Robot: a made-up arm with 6 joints. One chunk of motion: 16 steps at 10 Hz.
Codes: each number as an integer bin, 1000 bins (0 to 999) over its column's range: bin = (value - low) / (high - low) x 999, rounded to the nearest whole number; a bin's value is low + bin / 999 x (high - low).
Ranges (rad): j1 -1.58..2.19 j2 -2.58..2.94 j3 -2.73..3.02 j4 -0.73..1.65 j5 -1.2..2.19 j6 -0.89..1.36
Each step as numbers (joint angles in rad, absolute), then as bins.
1 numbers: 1.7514 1.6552 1.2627 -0.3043 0.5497 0.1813
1 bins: 883 766 694 179 516 476
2 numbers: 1.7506 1.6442 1.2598 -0.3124 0.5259 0.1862
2 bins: 883 764 693 175 509 478
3 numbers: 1.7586 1.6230 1.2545 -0.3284 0.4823 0.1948
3 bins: 885 761 692 169 496 482
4 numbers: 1.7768 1.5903 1.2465 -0.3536 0.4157 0.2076
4 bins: 890 755 691 158 476 487
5 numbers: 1.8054 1.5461 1.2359 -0.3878 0.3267 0.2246
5 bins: 897 747 689 144 450 495
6 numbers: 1.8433 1.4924 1.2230 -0.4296 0.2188 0.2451
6 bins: 907 737 687 126 418 504
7 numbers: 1.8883 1.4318 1.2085 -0.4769 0.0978 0.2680
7 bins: 919 726 684 106 382 514
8 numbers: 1.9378 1.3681 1.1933 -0.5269 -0.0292 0.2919
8 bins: 932 715 682 85 345 525
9 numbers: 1.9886 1.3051 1.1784 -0.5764 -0.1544 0.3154
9 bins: 946 703 679 64 308 535
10 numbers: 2.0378 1.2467 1.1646 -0.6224 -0.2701 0.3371
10 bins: 959 693 677 45 274 545
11 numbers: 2.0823 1.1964 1.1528 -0.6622 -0.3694 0.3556
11 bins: 970 683 675 28 245 553
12 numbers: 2.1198 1.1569 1.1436 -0.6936 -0.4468 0.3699
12 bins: 980 676 673 15 222 559
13 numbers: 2.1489 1.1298 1.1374 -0.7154 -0.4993 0.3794
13 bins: 988 671 672 6 206 564
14 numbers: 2.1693 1.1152 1.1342 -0.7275 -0.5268 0.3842
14 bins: 994 669 671 1 198 566
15 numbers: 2.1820 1.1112 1.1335 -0.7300 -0.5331 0.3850
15 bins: 997 668 671 0 197 566
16 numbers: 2.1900 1.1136 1.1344 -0.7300 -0.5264 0.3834
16 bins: 999 668 671 0 199 565
